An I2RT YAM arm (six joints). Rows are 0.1 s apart.
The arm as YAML. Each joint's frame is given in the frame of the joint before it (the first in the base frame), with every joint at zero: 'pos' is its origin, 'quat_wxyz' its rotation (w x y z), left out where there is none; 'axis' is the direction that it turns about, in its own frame. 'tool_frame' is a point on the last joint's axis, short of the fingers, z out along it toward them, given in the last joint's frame.
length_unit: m
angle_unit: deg
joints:
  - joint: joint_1
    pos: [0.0, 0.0, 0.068]
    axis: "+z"
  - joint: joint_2
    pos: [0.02, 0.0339, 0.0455]
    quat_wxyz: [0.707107, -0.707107, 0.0, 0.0]
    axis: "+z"
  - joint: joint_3
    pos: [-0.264, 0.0, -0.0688]
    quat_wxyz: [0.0, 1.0, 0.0, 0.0]
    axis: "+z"
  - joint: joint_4
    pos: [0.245, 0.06, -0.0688]
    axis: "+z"
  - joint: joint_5
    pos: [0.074, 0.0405, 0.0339]
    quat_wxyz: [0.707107, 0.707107, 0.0, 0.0]
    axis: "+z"
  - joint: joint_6
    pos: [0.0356, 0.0, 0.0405]
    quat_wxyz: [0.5, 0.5, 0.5, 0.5]
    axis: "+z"
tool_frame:
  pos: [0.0, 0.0, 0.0]
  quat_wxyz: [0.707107, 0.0, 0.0, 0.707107]
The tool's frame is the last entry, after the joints.
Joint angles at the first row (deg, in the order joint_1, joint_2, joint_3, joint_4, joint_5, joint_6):
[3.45, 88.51, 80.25, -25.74, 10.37, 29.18]
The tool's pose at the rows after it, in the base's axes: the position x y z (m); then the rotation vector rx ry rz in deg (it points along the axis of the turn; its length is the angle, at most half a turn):
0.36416, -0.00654, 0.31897, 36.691, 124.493, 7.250
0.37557, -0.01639, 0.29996, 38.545, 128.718, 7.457
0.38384, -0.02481, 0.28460, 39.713, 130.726, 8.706
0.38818, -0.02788, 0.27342, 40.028, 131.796, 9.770
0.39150, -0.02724, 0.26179, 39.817, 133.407, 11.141
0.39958, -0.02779, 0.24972, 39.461, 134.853, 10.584
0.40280, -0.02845, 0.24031, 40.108, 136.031, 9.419
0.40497, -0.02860, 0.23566, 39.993, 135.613, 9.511
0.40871, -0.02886, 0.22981, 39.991, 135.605, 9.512
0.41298, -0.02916, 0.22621, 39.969, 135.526, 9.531
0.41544, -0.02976, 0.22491, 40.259, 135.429, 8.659
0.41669, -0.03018, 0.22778, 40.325, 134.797, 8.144
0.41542, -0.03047, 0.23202, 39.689, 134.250, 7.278
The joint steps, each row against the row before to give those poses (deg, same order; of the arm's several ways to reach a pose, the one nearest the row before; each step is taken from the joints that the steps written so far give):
[-3.78, 3.33, 0.52, -3.17, -3.24, 0.00]
[-1.69, 3.69, 1.05, -1.76, -2.03, 0.00]
[-1.40, 2.55, 0.01, 0.52, -2.11, 0.00]
[-0.53, 1.40, -0.62, 1.05, -1.31, 0.00]
[-0.01, 1.32, -0.70, 0.71, -1.41, 0.00]
[0.01, 2.46, 0.61, 0.53, -0.01, -0.61]
[-0.01, 1.42, 0.00, 0.00, 0.70, -0.01]
[0.01, 0.53, -0.52, 1.48, 0.01, 0.00]
[-0.01, 1.04, 0.00, 1.07, 0.00, 0.00]
[0.00, 1.06, 0.52, 0.61, 0.00, 0.00]
[0.01, 0.61, 0.53, 0.00, 0.70, 0.00]
[-0.01, 0.01, 0.53, 0.00, 0.53, 0.00]
[0.01, -0.61, 0.00, 0.00, 0.61, -0.60]

